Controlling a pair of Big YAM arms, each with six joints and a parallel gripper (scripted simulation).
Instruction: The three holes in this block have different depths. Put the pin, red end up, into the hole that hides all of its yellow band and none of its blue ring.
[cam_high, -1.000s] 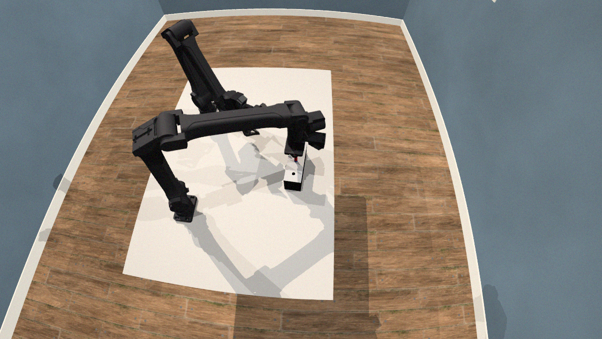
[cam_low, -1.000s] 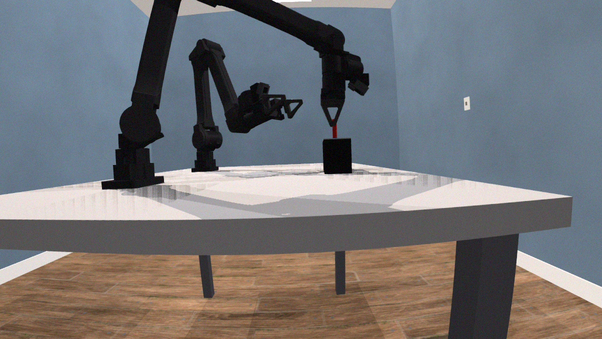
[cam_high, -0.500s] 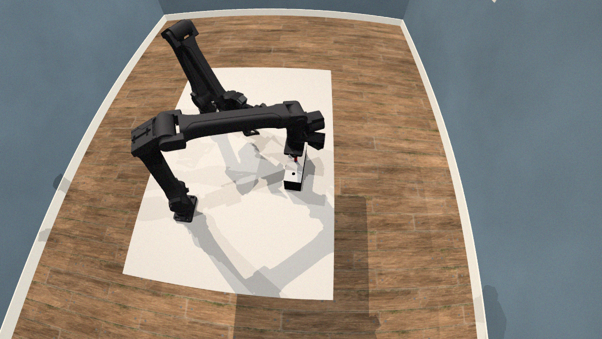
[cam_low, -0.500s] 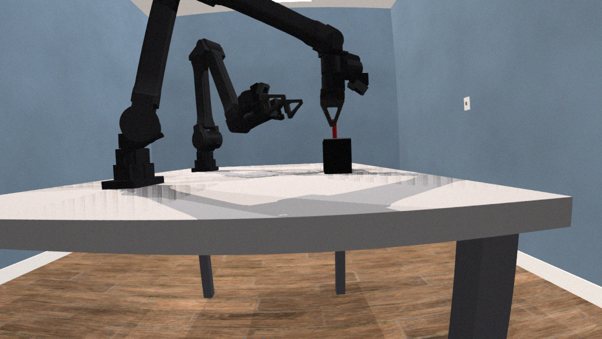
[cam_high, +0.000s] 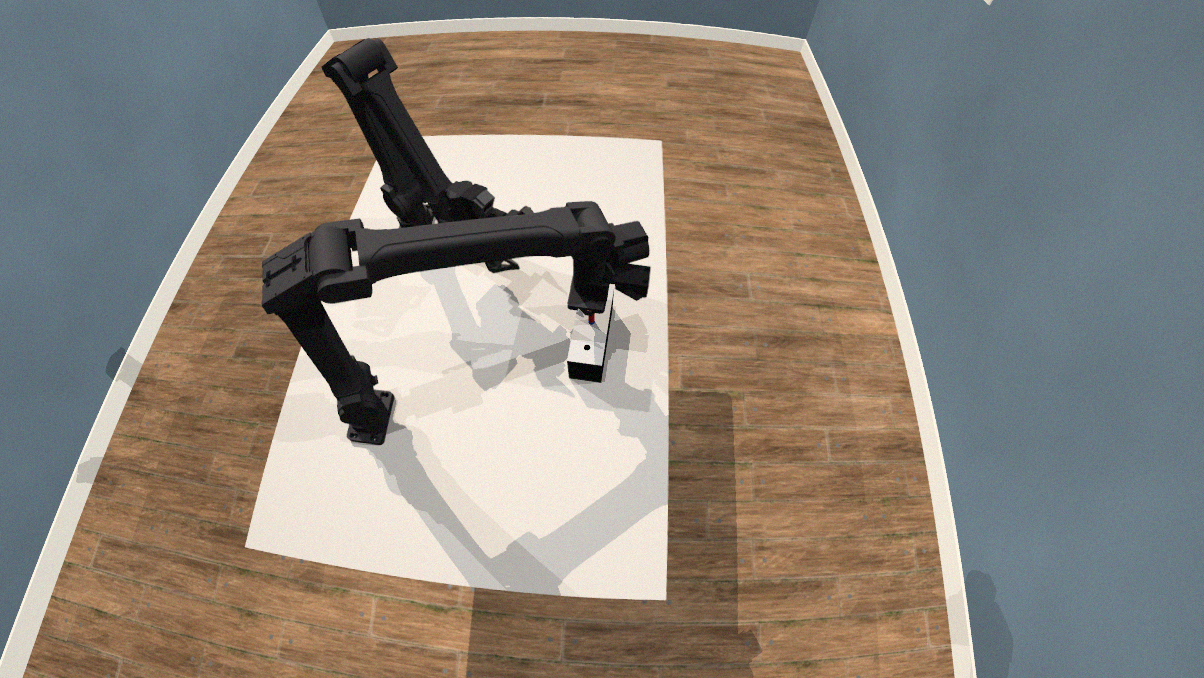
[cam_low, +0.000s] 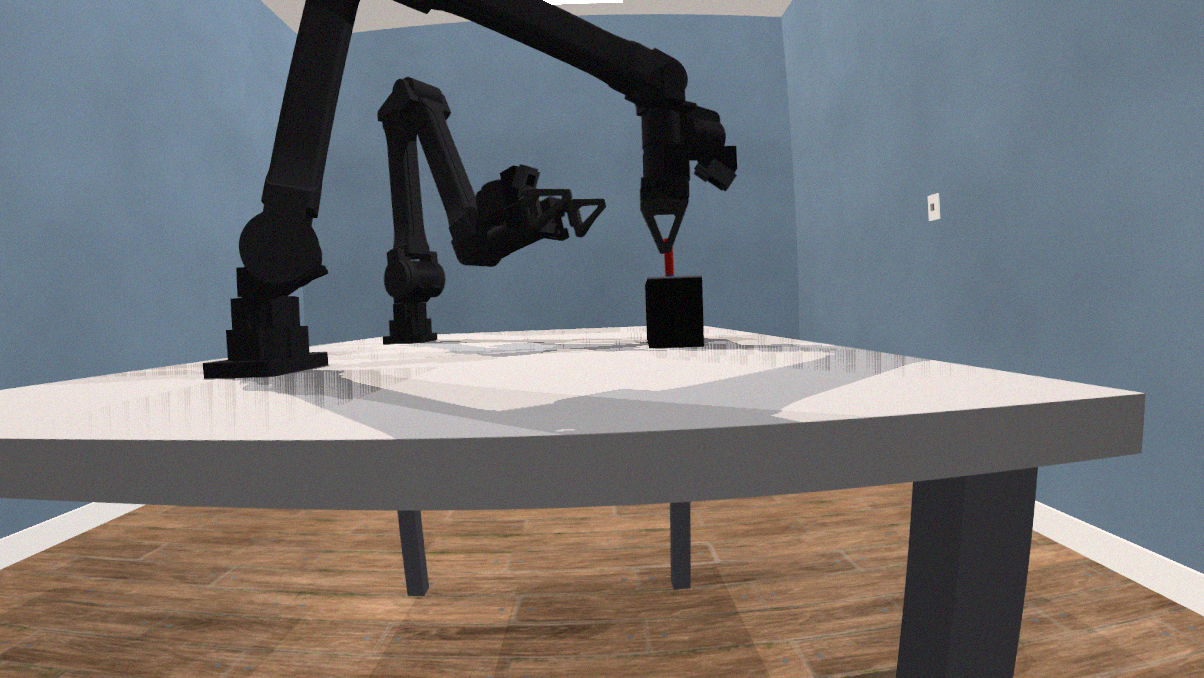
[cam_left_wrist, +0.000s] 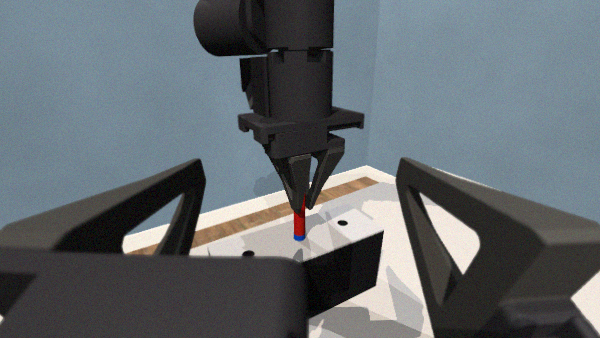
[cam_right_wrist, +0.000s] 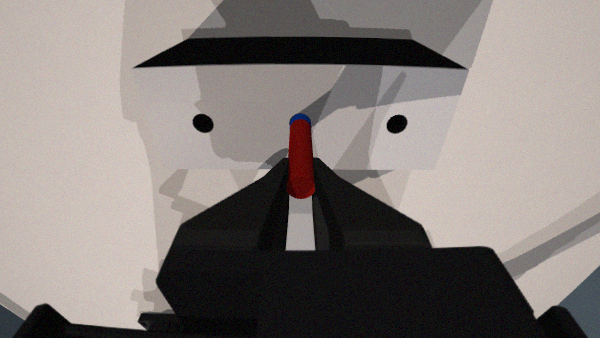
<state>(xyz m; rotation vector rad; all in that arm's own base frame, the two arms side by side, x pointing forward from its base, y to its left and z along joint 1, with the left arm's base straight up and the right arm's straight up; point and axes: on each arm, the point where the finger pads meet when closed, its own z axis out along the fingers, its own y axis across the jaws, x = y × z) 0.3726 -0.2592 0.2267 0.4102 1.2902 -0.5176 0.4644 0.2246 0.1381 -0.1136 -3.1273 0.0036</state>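
Note:
Now: right hand 4 cm above the pin. From my right hand the other things lie so: block (1 cm ahead, 9 cm below).

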